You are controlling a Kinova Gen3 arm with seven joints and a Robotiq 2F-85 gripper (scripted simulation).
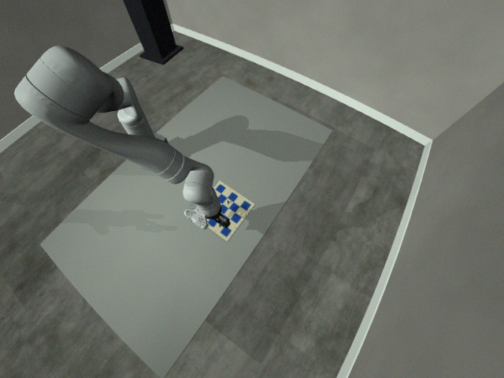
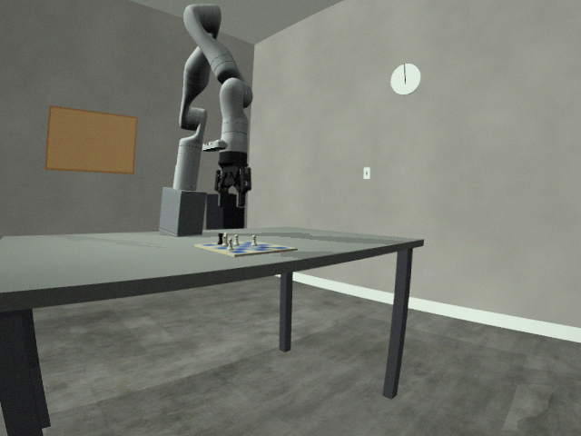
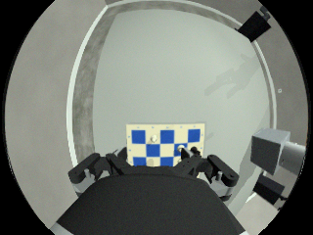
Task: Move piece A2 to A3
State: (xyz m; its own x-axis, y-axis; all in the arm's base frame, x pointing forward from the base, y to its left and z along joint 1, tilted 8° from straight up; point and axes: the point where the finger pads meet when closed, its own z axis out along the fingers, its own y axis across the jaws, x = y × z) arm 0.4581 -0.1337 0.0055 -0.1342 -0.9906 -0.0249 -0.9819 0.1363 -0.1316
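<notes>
My hand is 120 mm above the chessboard, 80 mm to the right of it and 30 mm past it. The rest, counted from my hand: dark piece: 110 mm behind, 100 mm below, 50 mm to the left.
</notes>
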